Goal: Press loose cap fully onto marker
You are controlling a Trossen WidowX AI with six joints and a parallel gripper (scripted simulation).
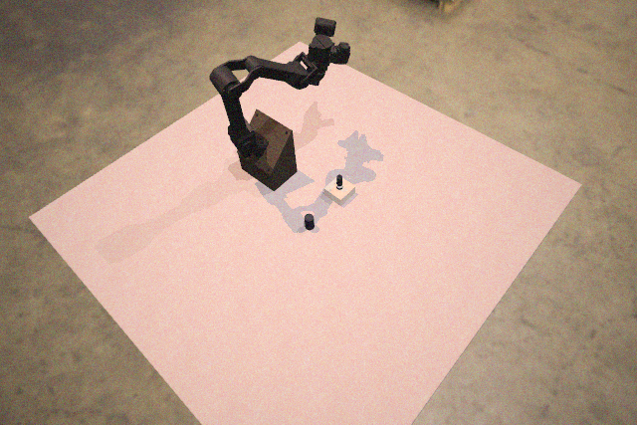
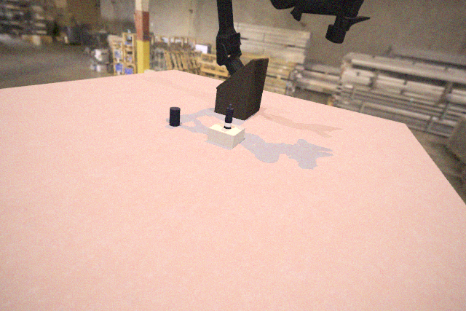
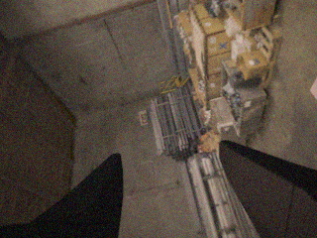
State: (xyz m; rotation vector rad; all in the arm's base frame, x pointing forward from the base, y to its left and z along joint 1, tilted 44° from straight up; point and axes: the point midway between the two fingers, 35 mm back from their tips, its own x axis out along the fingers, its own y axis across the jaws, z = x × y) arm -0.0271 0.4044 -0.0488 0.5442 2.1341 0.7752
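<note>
Right now the dark cylindrical cap is 310 mm ahead of my gripper tip, 400 mm to the right of it and 360 mm below it. Also, from my gripper tip: dark marker (290 mm ahead, 240 mm to the right, 310 mm below); then cream holder block (290 mm ahead, 240 mm to the right, 360 mm below).
</note>
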